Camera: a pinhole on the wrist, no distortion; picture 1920 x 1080 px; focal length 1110.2 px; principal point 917.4 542.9 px. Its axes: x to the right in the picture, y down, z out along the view. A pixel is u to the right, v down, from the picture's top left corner.
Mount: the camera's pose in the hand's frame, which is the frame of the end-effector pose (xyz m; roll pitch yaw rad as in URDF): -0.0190 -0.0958 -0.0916 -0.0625 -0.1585 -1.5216
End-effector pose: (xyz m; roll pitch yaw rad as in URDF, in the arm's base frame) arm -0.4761 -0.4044 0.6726 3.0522 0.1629 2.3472
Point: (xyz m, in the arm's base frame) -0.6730 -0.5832 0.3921
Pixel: 1807.0 707.2
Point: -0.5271 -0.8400 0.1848
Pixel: 1709.7 72.7
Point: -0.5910 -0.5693 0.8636
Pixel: behind the camera
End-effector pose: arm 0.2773 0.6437 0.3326 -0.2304 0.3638 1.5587
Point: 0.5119 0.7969 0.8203
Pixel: 1664.0 425.8
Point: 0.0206 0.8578 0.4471
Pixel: 213.9 1027.4
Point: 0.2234 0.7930 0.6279
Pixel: 906.3 618.4
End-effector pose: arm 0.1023 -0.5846 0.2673 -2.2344 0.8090 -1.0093
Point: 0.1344 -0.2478 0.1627
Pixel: 626.5 265.6
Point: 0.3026 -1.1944 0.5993
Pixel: behind the camera
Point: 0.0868 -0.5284 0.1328
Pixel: 134.1 915.7
